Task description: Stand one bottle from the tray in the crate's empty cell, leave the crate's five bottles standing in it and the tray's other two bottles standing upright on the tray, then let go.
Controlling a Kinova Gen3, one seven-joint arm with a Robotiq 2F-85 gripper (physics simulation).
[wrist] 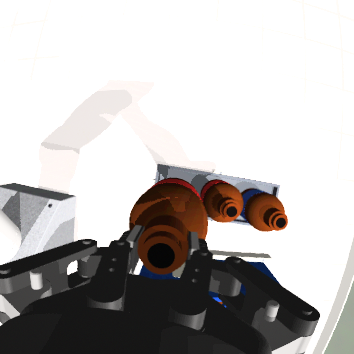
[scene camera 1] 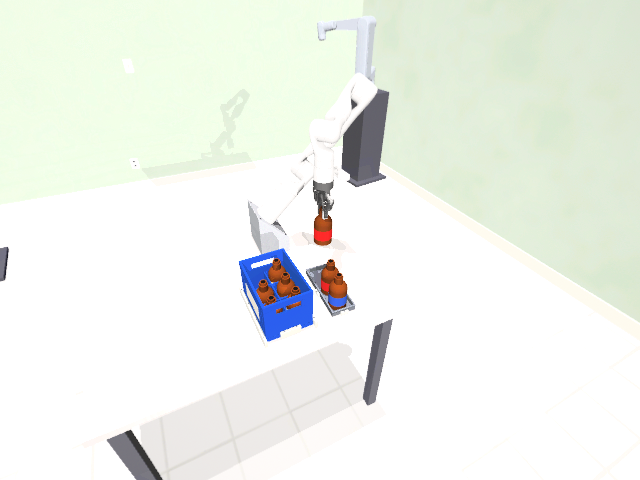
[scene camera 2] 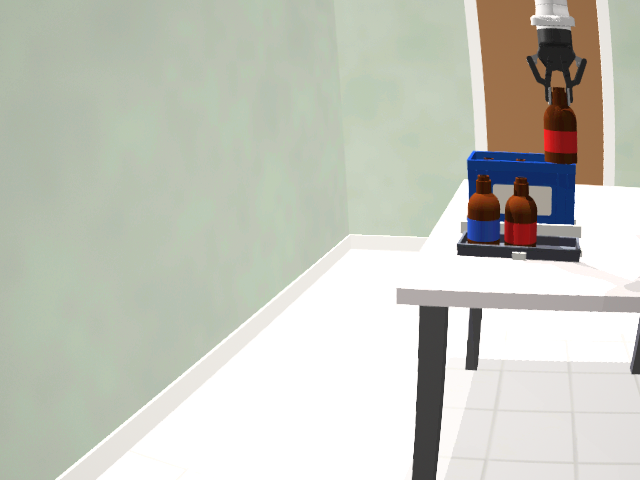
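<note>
My gripper is shut on the neck of a brown bottle with a red label. The bottle hangs upright above the level of the tray bottles. A red-labelled bottle and a blue-labelled bottle stand upright on the grey tray. The blue crate holds several standing bottles; its back-left cell in scene camera 1 looks empty, its floor hidden.
The crate stands beside the tray on the white table. A grey angular block stands behind the crate in scene camera 1. Another arm stands on a dark pedestal at the back. The table's edge lies beyond the tray.
</note>
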